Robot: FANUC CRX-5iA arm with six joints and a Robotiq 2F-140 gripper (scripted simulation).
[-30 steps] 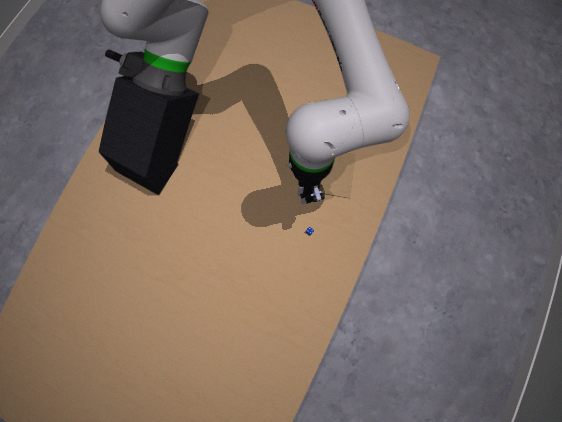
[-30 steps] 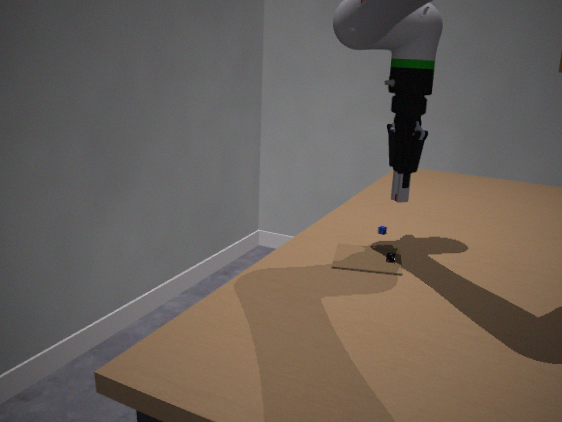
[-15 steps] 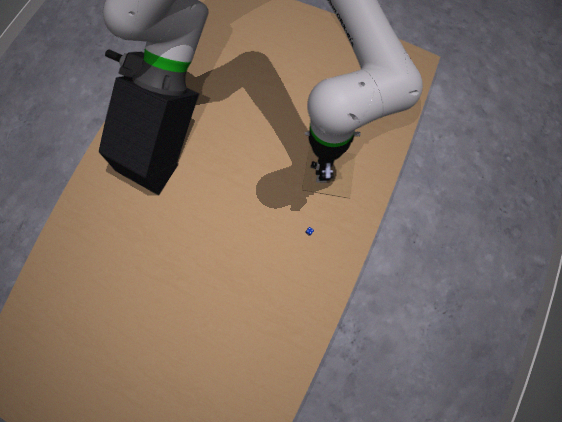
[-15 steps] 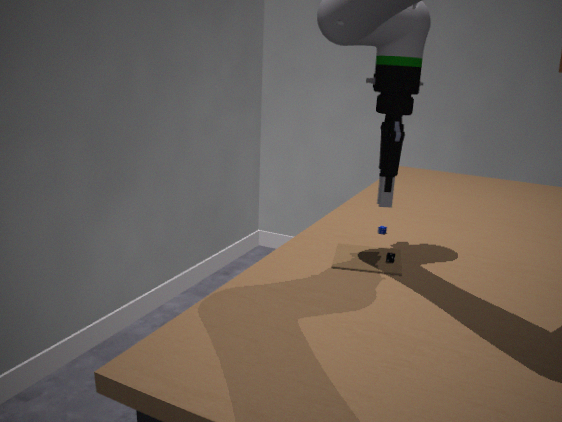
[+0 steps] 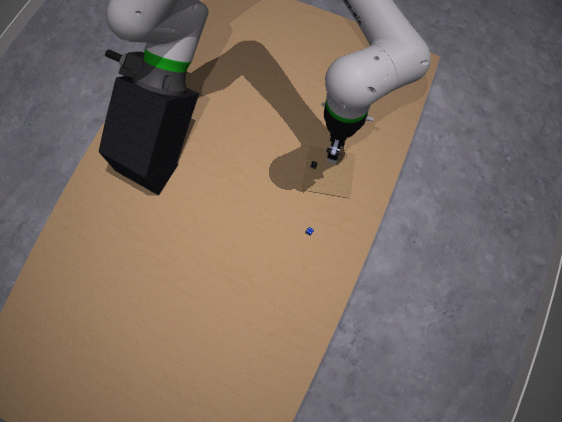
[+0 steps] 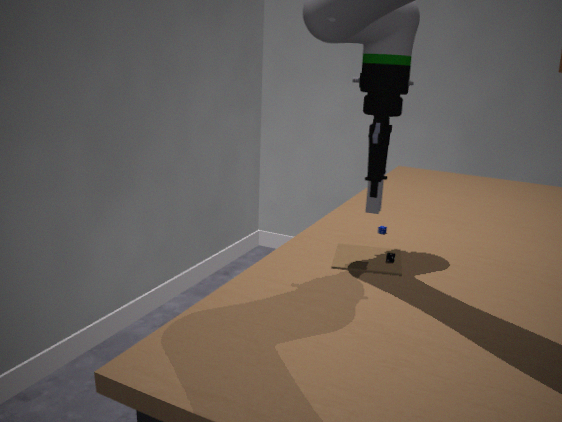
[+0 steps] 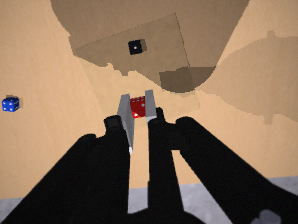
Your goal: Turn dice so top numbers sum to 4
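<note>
Now: the tan mat 140 mm below my hand. Also, from my hand: red die: 30 mm below; then blue die: 180 mm to the right, 130 mm below, 30 mm ahead; then black die: 130 mm below, 50 mm behind.
</note>
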